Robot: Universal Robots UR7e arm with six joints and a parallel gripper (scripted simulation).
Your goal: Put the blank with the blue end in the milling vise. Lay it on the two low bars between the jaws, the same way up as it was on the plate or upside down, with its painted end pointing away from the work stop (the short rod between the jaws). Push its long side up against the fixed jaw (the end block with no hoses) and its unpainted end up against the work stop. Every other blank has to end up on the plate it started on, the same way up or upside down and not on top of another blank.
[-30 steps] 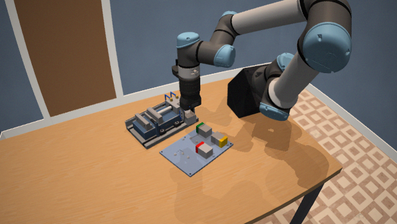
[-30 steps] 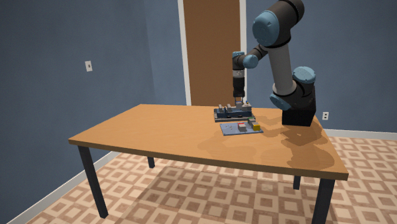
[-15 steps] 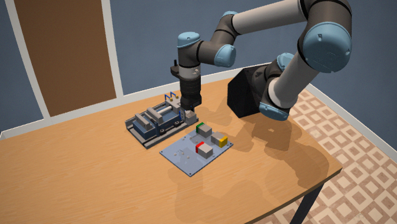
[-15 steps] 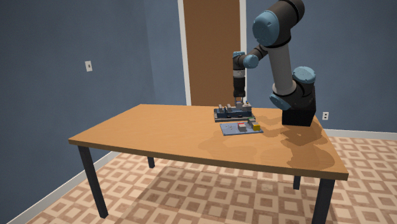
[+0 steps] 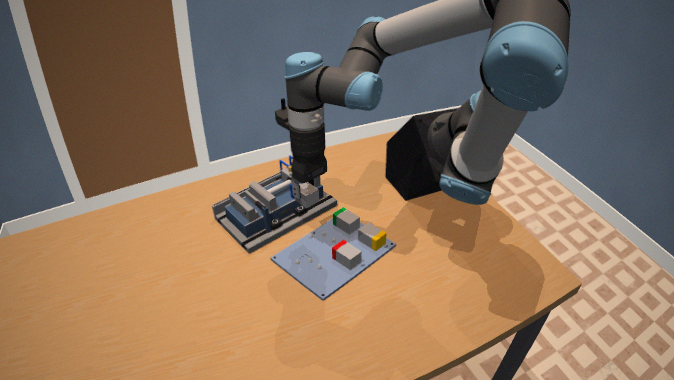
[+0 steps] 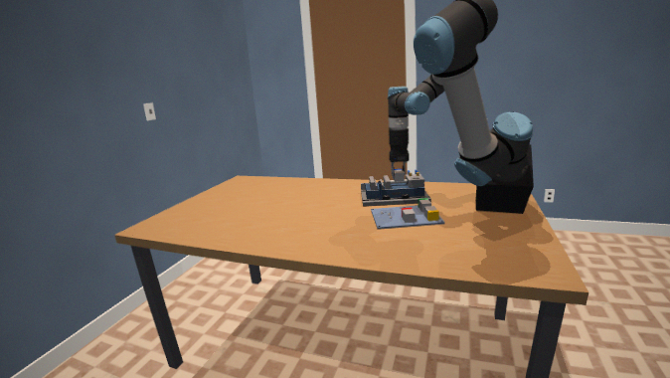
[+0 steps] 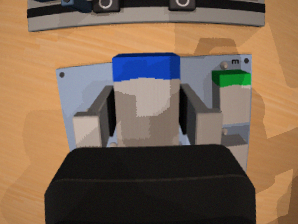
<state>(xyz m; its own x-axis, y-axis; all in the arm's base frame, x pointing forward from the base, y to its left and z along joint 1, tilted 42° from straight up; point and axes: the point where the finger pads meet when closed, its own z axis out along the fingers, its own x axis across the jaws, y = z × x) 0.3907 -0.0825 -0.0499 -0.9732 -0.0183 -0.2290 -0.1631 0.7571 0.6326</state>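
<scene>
The fixed jaw lies 120 mm ahead of my hand, 130 mm to the right of it and 90 mm below it. The rest, counted from my hand: work stop: 80 mm ahead, 90 mm to the right, 80 mm below; pale rod: 10 mm ahead, 150 mm to the right, 90 mm below; blue-ended blank: 20 mm below.
</scene>
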